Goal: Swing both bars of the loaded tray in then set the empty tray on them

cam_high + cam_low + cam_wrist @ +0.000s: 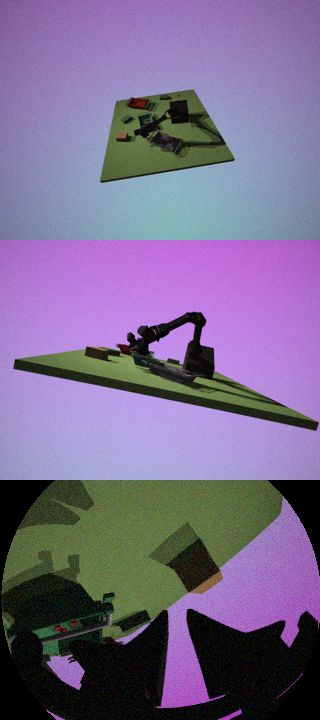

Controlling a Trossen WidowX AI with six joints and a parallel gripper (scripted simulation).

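The grey tray is 280 mm behind my gripper tip, 170 mm to the left of it and 50 mm below it. From my gripper tip the other things lie so: tan block 190 mm ahead, 40 mm to the right, 70 mm below.
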